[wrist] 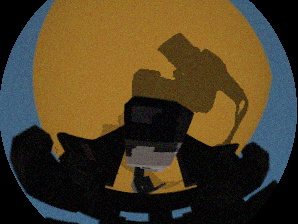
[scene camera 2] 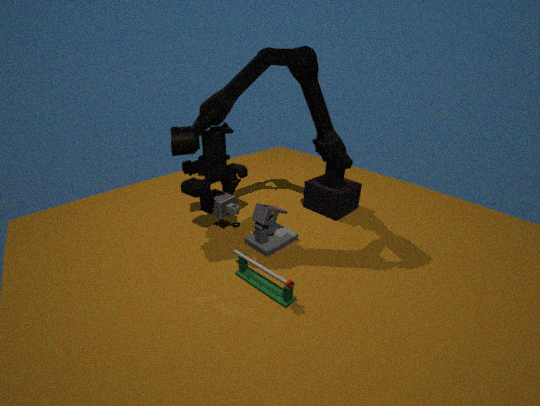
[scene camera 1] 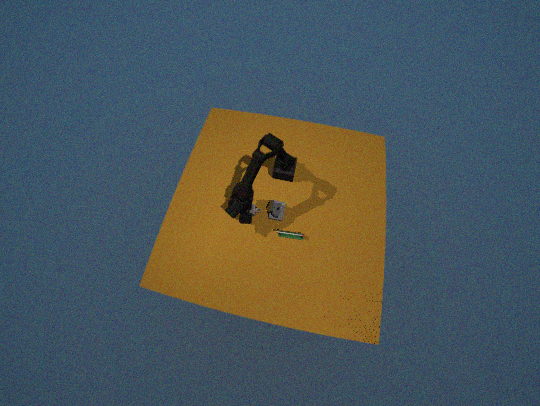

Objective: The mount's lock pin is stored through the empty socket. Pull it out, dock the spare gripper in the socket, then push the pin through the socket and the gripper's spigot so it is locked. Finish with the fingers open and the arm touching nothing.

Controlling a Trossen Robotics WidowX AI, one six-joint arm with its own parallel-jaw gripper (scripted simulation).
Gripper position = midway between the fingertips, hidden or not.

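Observation:
My gripper (scene camera 2: 218,208), visible in the wrist view (wrist: 151,127) as well, holds a spare gripper (wrist: 155,129). A green cradle (scene camera 2: 284,297) is also in view.

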